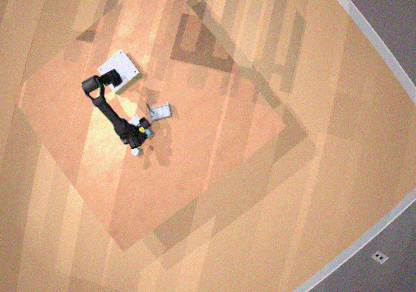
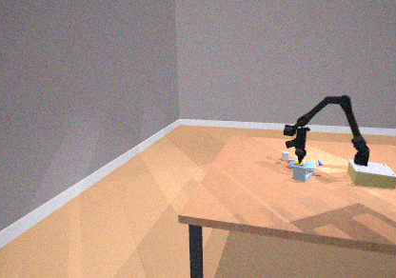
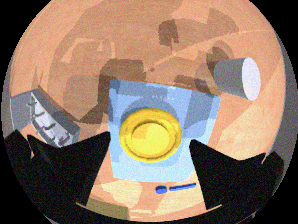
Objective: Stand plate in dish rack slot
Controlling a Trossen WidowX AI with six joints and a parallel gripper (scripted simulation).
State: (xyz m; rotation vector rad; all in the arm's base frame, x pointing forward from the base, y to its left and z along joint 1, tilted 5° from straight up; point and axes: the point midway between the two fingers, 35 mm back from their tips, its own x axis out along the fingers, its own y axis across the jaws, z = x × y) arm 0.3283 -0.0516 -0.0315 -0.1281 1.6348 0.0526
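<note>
The yellow plate lies 10 mm below my gripper tip. The rest, counted from my gripper tip: light blue mat 20 mm to the right, 20 mm below, 20 mm behind; blue spoon 120 mm behind, 70 mm to the right, 20 mm below; white cup 90 mm ahead, 80 mm to the right.
</note>
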